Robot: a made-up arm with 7 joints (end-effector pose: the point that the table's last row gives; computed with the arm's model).
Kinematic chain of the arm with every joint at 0, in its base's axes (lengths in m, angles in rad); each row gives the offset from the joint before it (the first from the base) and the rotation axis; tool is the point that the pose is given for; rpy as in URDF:
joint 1: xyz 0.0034 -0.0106 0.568 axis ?
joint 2: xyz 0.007 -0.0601 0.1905 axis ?
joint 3: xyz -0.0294 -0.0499 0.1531 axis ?
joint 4: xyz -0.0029 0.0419 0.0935 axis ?
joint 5: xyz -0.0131 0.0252 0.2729 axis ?
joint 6: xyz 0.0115 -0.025 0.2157 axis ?
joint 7: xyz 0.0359 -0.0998 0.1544 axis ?
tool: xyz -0.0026 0.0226 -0.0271 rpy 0 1.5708 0
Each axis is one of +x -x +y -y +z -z.
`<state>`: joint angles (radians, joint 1 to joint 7).
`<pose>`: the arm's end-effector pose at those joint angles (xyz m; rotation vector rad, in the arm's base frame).
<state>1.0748 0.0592 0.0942 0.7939 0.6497 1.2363 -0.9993</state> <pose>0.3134 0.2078 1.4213 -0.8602 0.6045 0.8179</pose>
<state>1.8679 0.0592 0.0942 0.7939 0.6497 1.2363 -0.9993</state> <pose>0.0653 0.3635 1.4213 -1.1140 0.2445 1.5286</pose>
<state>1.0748 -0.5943 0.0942 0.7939 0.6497 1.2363 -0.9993</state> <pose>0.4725 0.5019 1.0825 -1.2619 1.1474 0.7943</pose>
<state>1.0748 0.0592 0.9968 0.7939 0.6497 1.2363 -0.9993</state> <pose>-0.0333 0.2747 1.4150 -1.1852 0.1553 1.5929</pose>
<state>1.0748 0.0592 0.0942 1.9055 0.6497 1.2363 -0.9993</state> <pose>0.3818 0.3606 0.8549 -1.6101 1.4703 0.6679</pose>
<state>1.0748 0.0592 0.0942 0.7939 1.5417 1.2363 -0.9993</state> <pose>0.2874 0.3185 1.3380 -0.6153 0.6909 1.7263</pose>
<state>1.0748 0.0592 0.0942 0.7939 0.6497 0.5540 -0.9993</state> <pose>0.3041 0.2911 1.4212 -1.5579 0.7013 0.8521</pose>
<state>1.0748 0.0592 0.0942 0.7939 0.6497 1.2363 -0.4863</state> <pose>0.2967 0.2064 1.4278 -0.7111 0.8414 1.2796</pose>
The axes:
joint 1: +z
joint 2: -y
joint 3: +z
joint 4: +y
joint 5: +z
joint 6: -y
joint 7: +x

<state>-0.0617 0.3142 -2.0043 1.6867 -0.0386 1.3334 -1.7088</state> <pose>-0.4458 -0.5686 0.9512 -0.6576 -2.4923 1.5700</pose>
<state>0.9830 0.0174 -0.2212 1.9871 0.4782 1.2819 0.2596</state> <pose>0.5148 0.2283 0.8463 -0.1245 2.3944 0.9151</pose>
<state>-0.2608 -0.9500 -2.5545 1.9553 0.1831 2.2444 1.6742</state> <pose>-0.1204 -0.2837 1.2279 0.5746 -0.0893 -1.3070</pose>
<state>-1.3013 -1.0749 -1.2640 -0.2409 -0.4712 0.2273 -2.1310</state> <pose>0.2649 -0.6363 1.3178 0.3769 -1.1511 0.4676</pose>
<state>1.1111 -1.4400 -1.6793 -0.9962 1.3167 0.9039 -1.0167</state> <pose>-0.0046 0.7225 0.8530 -2.1823 -0.2017 0.1344</pose>
